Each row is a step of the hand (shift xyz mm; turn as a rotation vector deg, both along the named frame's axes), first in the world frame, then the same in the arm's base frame.
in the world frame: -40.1 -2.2 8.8 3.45 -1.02 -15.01
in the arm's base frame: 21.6 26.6 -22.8 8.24 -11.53 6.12
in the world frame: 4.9 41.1 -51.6 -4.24 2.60 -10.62
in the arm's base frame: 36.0 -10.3 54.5 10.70 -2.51 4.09
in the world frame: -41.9 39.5 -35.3 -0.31 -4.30 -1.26
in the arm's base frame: 56.9 24.9 26.6 0.85 -3.03 -3.21
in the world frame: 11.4 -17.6 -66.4 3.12 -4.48 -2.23
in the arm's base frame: 38.3 -56.3 14.6 -0.87 -5.64 -1.49
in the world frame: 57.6 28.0 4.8 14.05 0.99 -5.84
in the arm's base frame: -41.9 -13.6 46.8 -5.58 -10.85 9.15
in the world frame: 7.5 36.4 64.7 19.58 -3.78 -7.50
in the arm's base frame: -49.1 55.3 9.8 -8.55 -17.67 8.29
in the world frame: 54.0 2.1 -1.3 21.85 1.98 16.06
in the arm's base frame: -36.6 -30.0 26.1 -26.58 -1.53 5.50
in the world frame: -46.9 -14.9 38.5 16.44 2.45 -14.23
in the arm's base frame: 4.3 41.0 -46.9 -1.17 -16.40 14.44
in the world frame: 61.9 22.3 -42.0 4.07 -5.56 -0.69
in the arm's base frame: -11.8 -47.3 60.9 -2.70 -5.87 -2.51
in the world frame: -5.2 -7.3 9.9 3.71 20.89 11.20
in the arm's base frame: -3.9 4.7 -11.9 -9.28 16.51 14.73
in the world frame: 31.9 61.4 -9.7 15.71 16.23 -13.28
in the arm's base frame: -11.5 11.1 68.0 -0.47 -7.58 25.08
